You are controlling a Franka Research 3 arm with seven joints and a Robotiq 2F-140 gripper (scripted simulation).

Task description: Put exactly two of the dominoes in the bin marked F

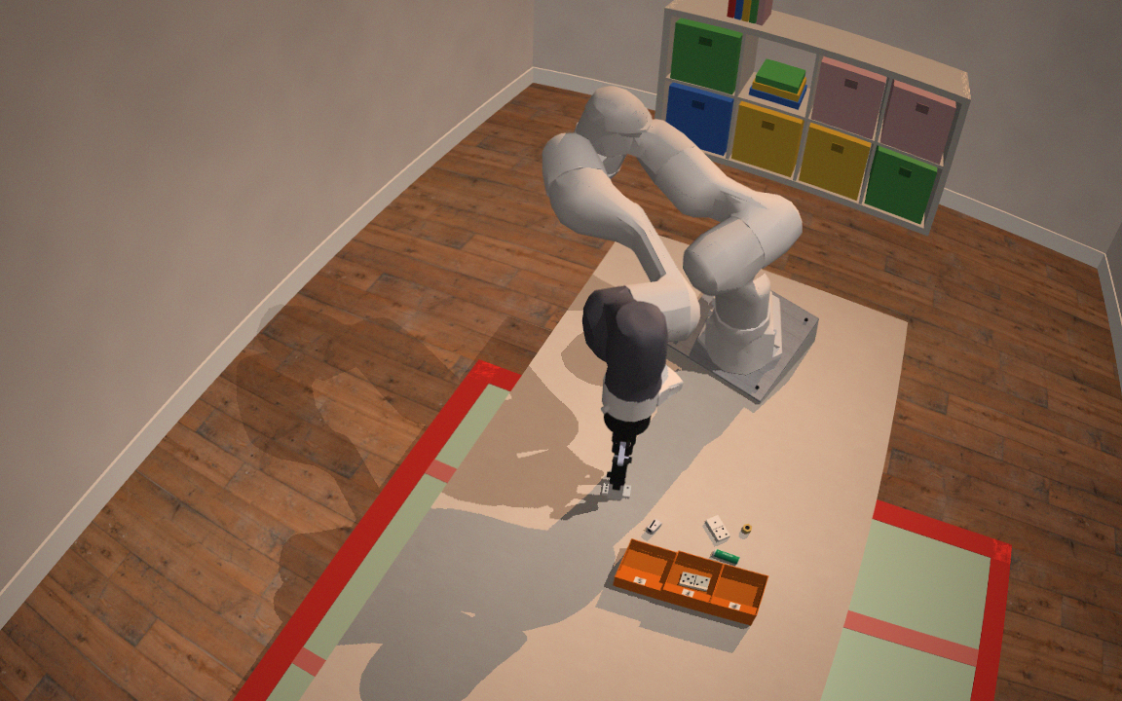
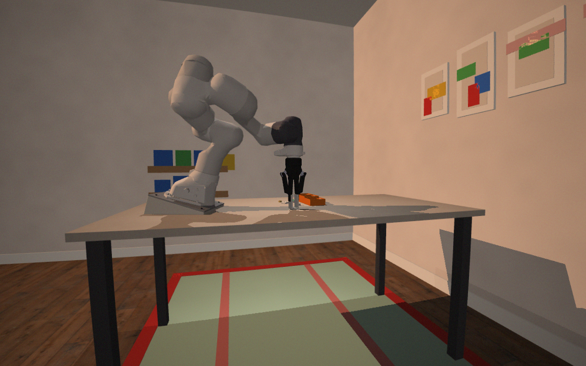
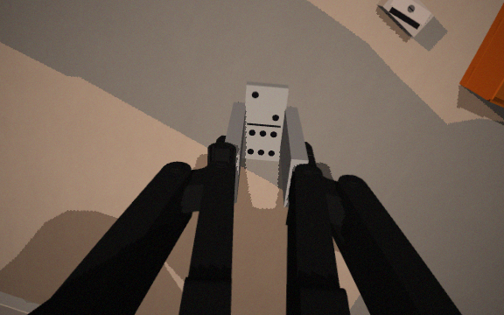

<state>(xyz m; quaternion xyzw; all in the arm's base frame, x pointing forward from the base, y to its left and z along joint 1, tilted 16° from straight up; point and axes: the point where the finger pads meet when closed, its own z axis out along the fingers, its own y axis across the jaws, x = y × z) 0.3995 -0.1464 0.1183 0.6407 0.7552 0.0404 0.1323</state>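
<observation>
Right now the orange three-compartment bin is 18 cm to the left of my hand, 16 cm ahead of it and 2 cm below it. The rest, counted from my hand: brass nut: 25 cm to the left, 3 cm below, 2 cm ahead; green battery: 23 cm to the left, 9 cm ahead, 3 cm below; grey ribbed item: 9 cm to the left, 6 cm ahead, 3 cm below.
</observation>
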